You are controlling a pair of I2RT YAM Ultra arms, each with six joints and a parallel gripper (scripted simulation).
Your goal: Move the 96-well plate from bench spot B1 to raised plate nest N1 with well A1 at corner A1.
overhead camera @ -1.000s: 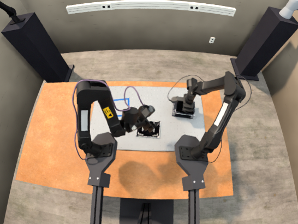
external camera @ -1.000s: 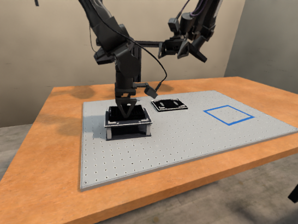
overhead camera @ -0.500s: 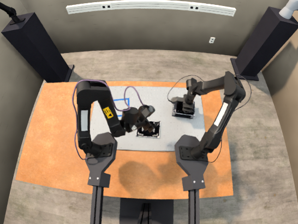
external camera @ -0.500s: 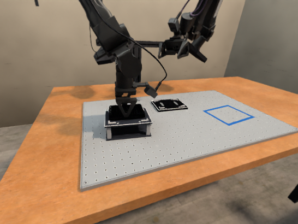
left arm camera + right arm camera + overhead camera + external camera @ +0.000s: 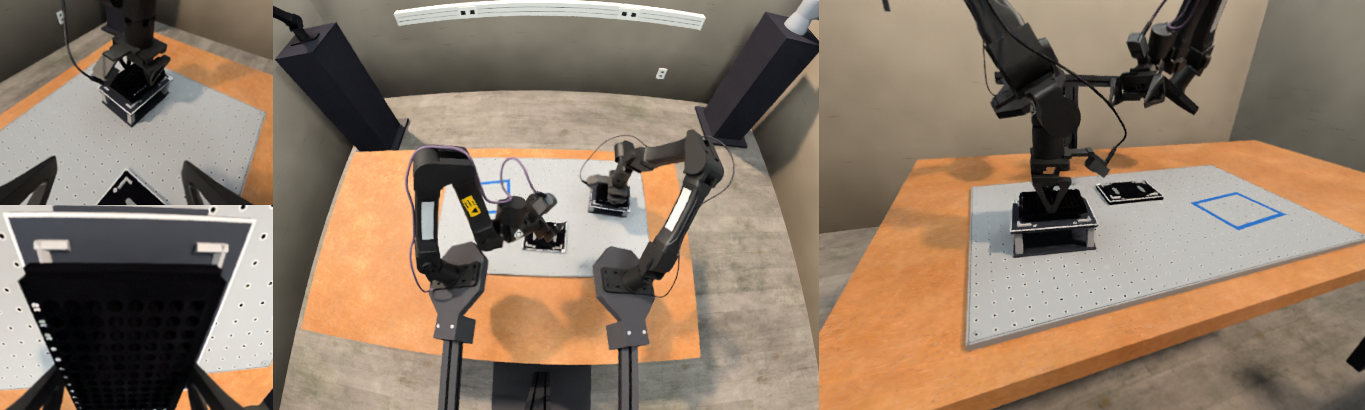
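Now: right hand 10 mm above the black 96-well plate.
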